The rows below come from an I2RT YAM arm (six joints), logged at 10 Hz.
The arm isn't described. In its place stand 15 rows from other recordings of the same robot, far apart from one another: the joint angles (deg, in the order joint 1, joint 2, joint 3, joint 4, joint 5, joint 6), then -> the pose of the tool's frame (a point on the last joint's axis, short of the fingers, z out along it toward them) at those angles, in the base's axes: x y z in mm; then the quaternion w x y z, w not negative.
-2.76 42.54 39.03 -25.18 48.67 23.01 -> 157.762, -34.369, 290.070, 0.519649, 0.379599, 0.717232, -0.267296
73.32 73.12 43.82 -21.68 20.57 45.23 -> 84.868, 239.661, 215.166, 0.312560, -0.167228, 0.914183, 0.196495
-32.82 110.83 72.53 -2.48 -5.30 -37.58 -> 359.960, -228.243, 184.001, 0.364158, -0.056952, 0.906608, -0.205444
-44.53 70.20 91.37 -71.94 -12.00 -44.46 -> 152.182, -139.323, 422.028, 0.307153, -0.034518, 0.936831, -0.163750
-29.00 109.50 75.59 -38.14 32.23 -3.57 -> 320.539, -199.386, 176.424, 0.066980, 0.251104, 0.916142, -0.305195
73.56 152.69 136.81 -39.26 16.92 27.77 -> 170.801, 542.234, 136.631, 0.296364, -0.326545, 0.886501, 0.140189
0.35 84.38 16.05 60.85 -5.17 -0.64 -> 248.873, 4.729, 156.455, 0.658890, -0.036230, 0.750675, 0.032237
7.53 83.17 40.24 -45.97 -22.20 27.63 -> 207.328, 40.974, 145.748, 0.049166, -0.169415, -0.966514, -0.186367
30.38 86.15 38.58 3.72 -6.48 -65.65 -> 248.780, 150.499, 160.782, 0.388672, -0.697574, 0.597967, -0.068995
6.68 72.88 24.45 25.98 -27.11 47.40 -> 243.851, 44.894, 181.961, 0.392803, 0.158985, 0.802923, 0.419220
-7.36 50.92 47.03 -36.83 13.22 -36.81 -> 181.867, -31.700, 290.793, 0.344418, -0.183085, 0.885448, -0.252663
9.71 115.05 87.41 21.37 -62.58 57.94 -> 454.494, 109.830, 282.291, 0.258471, -0.056352, 0.722476, 0.638785
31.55 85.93 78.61 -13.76 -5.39 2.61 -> 299.947, 188.092, 365.768, 0.528890, -0.231559, 0.790836, 0.203063
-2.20 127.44 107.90 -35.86 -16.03 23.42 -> 492.914, -9.098, 208.639, 0.264924, 0.169189, 0.931096, 0.185067
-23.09 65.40 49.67 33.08 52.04 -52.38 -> 222.392, -125.325, 373.469, 0.413544, 0.207365, 0.604387, -0.648612
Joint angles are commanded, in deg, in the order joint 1, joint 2, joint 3, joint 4, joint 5, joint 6. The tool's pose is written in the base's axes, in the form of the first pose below.
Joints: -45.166, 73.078, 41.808, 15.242, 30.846, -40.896
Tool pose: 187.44, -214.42, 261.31, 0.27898, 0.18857, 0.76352, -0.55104
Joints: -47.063, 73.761, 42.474, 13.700, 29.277, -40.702
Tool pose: 182.65, -221.86, 259.27, 0.27058, 0.19237, 0.77122, -0.54315
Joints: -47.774, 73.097, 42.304, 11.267, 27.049, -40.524
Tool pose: 178.91, -221.21, 256.88, 0.26946, 0.18487, 0.78400, -0.52778
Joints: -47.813, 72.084, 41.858, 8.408, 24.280, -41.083
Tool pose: 176.86, -216.93, 253.64, 0.26923, 0.16519, 0.80131, -0.50806
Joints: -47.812, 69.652, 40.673, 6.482, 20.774, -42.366
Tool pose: 172.45, -209.07, 253.76, 0.27966, 0.13891, 0.81215, -0.49286
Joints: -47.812, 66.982, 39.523, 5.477, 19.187, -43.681
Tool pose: 167.03, -201.71, 256.47, 0.28590, 0.12261, 0.81347, -0.49142
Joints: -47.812, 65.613, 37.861, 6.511, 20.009, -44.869
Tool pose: 162.83, -197.79, 254.03, 0.28018, 0.11894, 0.80998, -0.50129
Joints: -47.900, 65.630, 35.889, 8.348, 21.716, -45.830
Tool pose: 160.01, -196.74, 245.48, 0.26487, 0.12080, 0.80922, -0.51030
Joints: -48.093, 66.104, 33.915, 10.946, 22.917, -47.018
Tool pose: 157.93, -196.73, 236.44, 0.25249, 0.11976, 0.80779, -0.51902
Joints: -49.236, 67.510, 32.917, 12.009, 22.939, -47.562
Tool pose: 154.92, -200.96, 226.71, 0.23741, 0.12225, 0.81357, -0.51653
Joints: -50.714, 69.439, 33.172, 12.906, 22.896, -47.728
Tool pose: 152.87, -208.73, 221.78, 0.22605, 0.13033, 0.81588, -0.51600
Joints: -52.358, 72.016, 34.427, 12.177, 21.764, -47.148
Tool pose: 151.96, -218.64, 216.76, 0.21717, 0.13849, 0.82468, -0.50356
